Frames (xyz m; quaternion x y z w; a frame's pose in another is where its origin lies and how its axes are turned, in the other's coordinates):
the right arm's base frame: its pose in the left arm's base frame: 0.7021 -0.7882 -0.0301 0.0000 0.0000 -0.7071 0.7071
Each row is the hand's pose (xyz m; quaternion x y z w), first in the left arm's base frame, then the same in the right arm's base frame.
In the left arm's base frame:
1: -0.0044 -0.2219 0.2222 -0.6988 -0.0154 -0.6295 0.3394
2: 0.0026 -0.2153 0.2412 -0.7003 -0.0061 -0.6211 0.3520
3: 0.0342 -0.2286 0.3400 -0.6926 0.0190 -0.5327 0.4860
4: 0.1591 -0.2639 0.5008 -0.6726 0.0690 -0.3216 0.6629
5: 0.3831 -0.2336 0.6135 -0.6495 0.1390 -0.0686 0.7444
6: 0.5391 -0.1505 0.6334 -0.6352 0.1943 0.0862 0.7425
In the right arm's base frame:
1: -0.5663 -0.7065 0.2523 -0.4832 -0.5050 -0.2051 0.6851
2: -0.5729 -0.6995 0.2713 -0.4908 -0.4995 -0.1903 0.6880
3: -0.5596 -0.6679 0.3701 -0.5032 -0.4763 -0.0330 0.7203
4: -0.5243 -0.5430 0.5309 -0.5244 -0.4268 0.2413 0.6961
5: -0.5546 -0.3190 0.6436 -0.5576 -0.3610 0.4779 0.5749
6: -0.6377 -0.1630 0.6635 -0.5866 -0.3118 0.5860 0.4641

